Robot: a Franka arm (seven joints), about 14 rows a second.
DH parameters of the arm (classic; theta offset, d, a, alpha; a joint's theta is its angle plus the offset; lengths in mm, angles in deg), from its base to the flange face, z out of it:
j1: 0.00 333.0 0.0 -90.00
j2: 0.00 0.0 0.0 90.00
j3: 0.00 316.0 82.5 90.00
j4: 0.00 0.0 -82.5 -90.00
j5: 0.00 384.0 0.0 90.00
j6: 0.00 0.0 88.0 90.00
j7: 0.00 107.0 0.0 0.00
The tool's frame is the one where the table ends.
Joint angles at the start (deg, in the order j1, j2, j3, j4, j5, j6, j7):
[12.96, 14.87, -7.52, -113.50, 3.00, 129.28, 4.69]
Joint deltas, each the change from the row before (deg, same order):
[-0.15, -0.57, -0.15, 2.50, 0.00, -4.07, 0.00]
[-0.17, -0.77, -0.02, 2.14, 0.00, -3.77, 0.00]
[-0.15, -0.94, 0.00, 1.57, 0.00, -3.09, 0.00]
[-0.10, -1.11, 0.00, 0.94, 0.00, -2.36, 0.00]
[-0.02, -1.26, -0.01, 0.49, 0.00, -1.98, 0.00]
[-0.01, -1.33, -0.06, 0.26, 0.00, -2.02, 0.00]
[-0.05, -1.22, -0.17, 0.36, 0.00, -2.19, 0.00]
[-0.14, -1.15, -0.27, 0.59, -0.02, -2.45, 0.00]
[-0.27, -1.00, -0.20, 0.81, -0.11, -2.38, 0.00]
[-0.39, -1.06, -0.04, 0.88, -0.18, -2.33, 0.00]
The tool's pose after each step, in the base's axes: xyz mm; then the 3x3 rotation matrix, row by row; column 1 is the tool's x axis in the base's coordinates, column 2 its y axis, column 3 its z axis. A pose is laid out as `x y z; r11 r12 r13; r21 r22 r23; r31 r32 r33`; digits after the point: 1 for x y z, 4 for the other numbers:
603.9 59.6 358.4; 0.9998 -0.0182 0.0003; -0.0182 -0.9998 0.0099; 0.0001 -0.0099 -1.0000
605.9 58.5 377.7; 0.9997 -0.0197 -0.0151; -0.0195 -0.9997 0.0121; -0.0153 -0.0118 -0.9998
605.8 57.4 395.5; 0.9995 -0.0209 -0.0256; -0.0205 -0.9997 0.0147; -0.0259 -0.0142 -0.9996
603.7 56.4 411.2; 0.9993 -0.0215 -0.0314; -0.0209 -0.9996 0.0178; -0.0318 -0.0172 -0.9993
599.8 55.7 425.4; 0.9991 -0.0211 -0.0359; -0.0204 -0.9996 0.0211; -0.0363 -0.0204 -0.9991
594.7 54.5 438.4; 0.9988 -0.0215 -0.0438; -0.0205 -0.9995 0.0242; -0.0443 -0.0233 -0.9987
589.5 51.8 450.8; 0.9982 -0.0244 -0.0547; -0.0230 -0.9994 0.0267; -0.0553 -0.0254 -0.9981
584.4 47.2 463.9; 0.9973 -0.0302 -0.0672; -0.0283 -0.9992 0.0288; -0.0680 -0.0268 -0.9973
580.1 41.9 477.3; 0.9964 -0.0364 -0.0771; -0.0342 -0.9990 0.0297; -0.0781 -0.0269 -0.9966
575.4 36.9 491.9; 0.9956 -0.0416 -0.0839; -0.0392 -0.9988 0.0299; -0.0851 -0.0265 -0.9960

